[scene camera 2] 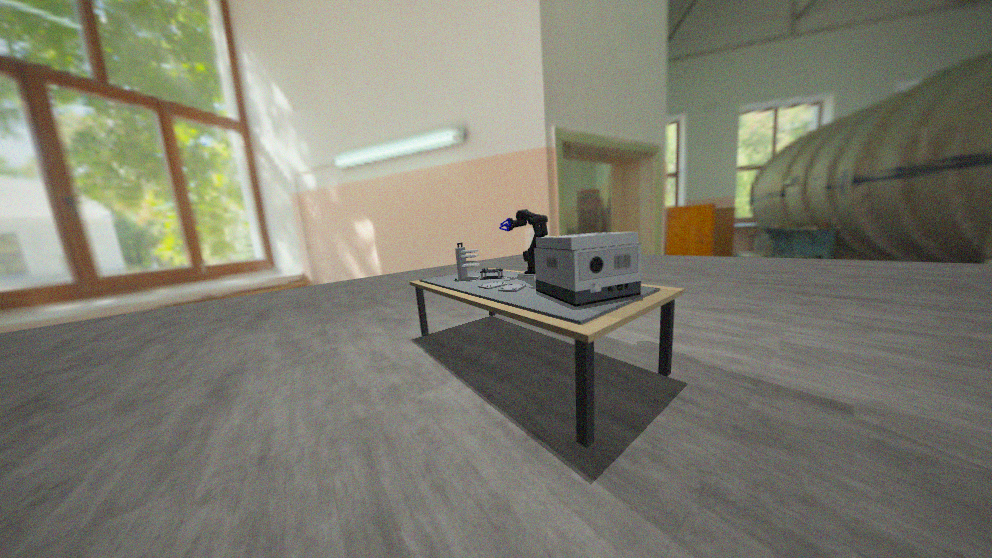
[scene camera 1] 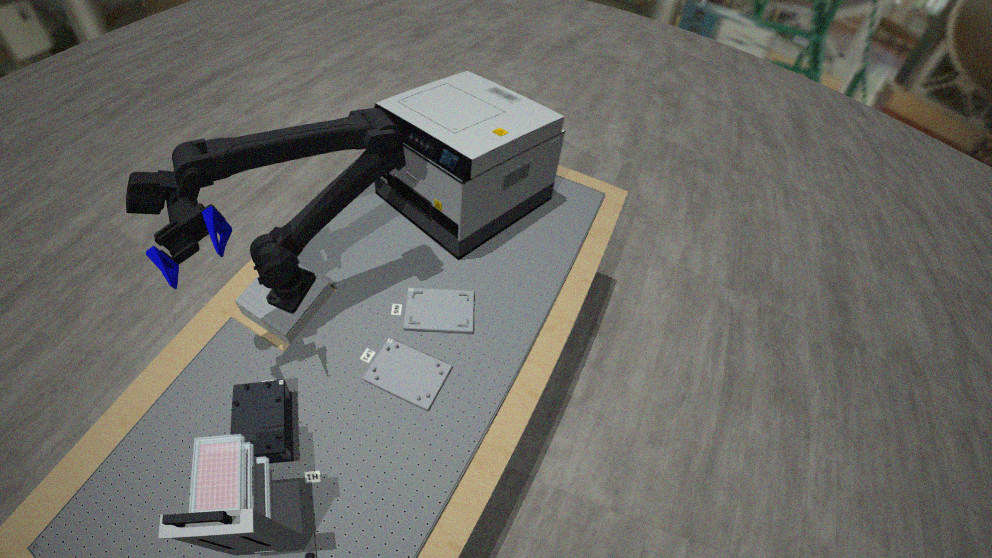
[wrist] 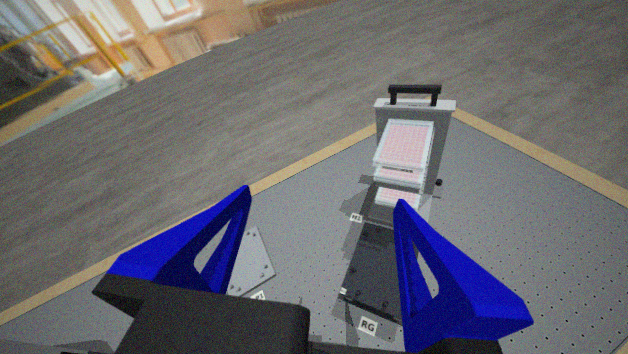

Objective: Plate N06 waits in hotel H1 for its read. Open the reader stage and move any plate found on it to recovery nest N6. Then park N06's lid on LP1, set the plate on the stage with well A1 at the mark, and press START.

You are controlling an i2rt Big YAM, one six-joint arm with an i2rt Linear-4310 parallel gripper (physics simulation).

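Note:
My gripper is open and empty, high above the table side near the arm base, well apart from hotel H1. The hotel holds several stacked plates; its top plate is clear-rimmed with pink wells. I cannot tell which is N06. The white reader shows no stage outside its front; the arm covers part of its front panel, and START cannot be made out. Nest N6 and lid park LP1 are bare grey plates.
A dark block labelled RG lies between hotel and arm base. The hotel has a black top handle. The arm's elbow appears close to the reader's front upper corner in scene camera 1. A wooden edge borders the perforated table top.

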